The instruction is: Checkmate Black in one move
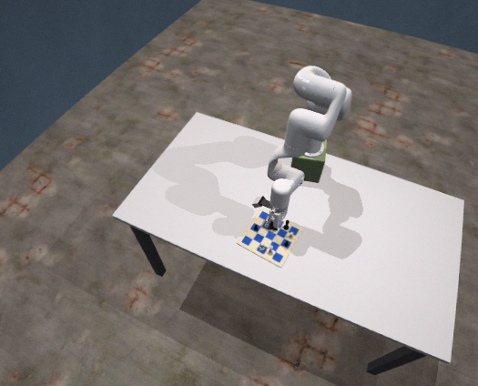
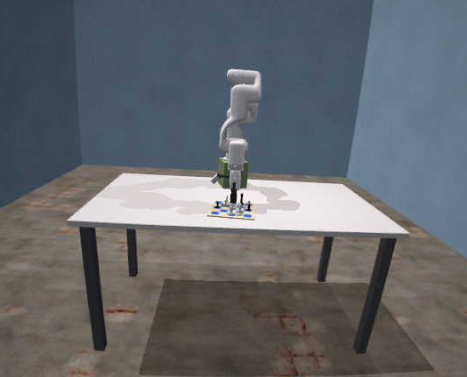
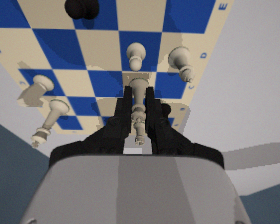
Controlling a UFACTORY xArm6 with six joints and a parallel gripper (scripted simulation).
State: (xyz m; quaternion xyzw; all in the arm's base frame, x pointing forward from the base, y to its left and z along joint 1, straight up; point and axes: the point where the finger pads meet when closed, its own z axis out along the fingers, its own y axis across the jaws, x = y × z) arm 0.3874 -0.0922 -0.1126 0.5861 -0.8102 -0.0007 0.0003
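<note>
The tall black piece is 20 mm behind my hand, 50 mm to the left of it and 10 mm below it. From my hand the other things lie so: cream chessboard (40 mm ahead, 10 mm to the right, 40 mm below).
</note>
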